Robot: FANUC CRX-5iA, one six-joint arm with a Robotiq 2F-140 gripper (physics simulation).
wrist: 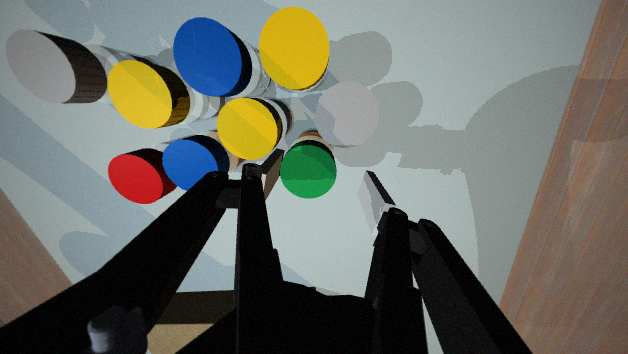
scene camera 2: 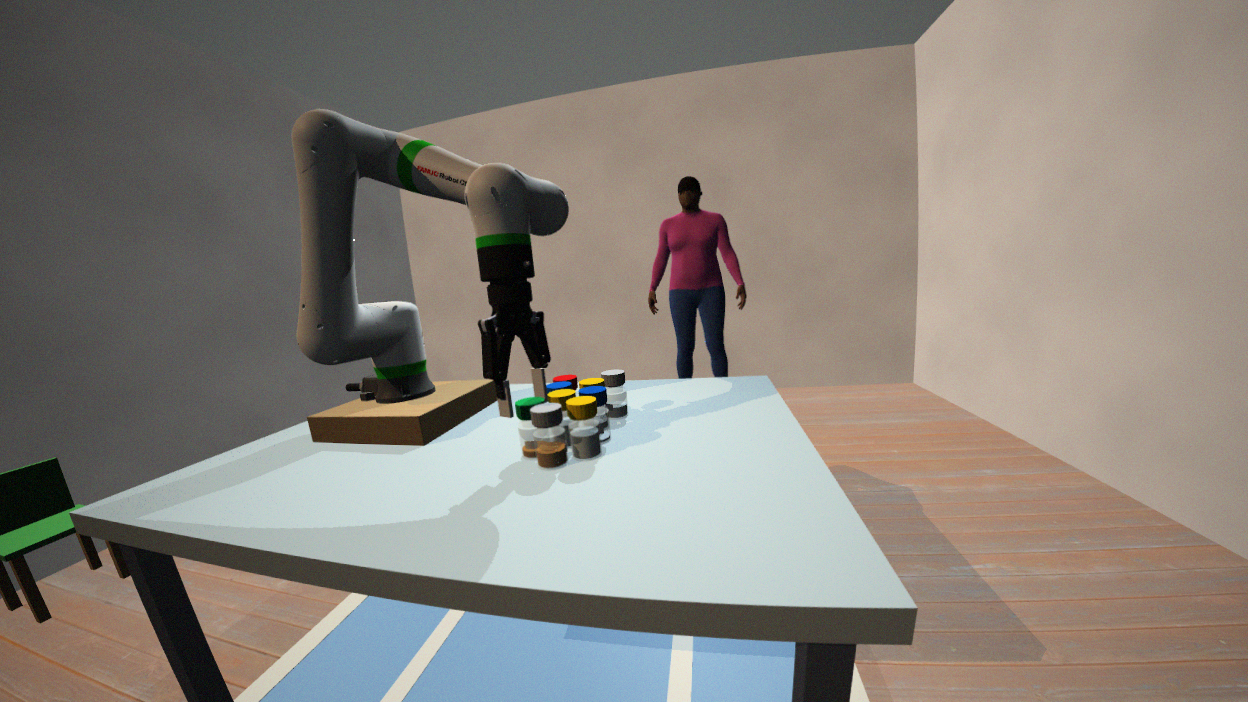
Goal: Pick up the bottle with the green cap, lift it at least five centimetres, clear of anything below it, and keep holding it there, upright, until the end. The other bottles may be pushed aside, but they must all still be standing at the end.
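Pixels of known places: gripper, fingertip midpoint: (wrist: 322,172) (scene camera 2: 525,408); arm's base, link origin: (scene camera 2: 406,395).
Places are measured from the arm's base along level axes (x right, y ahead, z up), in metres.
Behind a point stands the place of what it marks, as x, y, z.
Note:
The green-capped bottle (scene camera 2: 529,408) @[0.209, 0.475, 0.036] (wrist: 308,171) @[0.185, 0.466, 0.042] stands upright on the table (scene camera 2: 698,523) @[0.373, 0.775, -0.063], at the near left of a tight group of bottles. My gripper (scene camera 2: 521,392) @[0.198, 0.460, 0.032] (wrist: 322,172) @[0.198, 0.460, 0.032] is open and empty, pointing down, with its fingertips at about cap height or a little above, on the robot's side of the green cap. In the wrist view the green cap shows just beyond and between the two fingertips, closer to the left one. A grey-capped bottle (scene camera 2: 547,415) @[0.245, 0.526, 0.036] (wrist: 346,114) @[0.221, 0.515, 0.042] and a yellow-capped bottle (scene camera 2: 560,397) @[0.159, 0.515, 0.040] (wrist: 248,128) @[0.136, 0.509, 0.042] stand close beside it.
A blue-capped bottle (scene camera 2: 559,387) @[0.093, 0.487, 0.042] (wrist: 189,162) @[0.072, 0.482, 0.042] and a red-capped one (scene camera 2: 565,380) @[0.035, 0.477, 0.041] (wrist: 135,176) @[0.013, 0.471, 0.042] stand left of the left finger in the wrist view. Another yellow-capped bottle (scene camera 2: 582,407) @[0.207, 0.575, 0.037] (wrist: 294,48) @[0.183, 0.566, 0.042] stands behind. A person (scene camera 2: 695,253) stands beyond the table.

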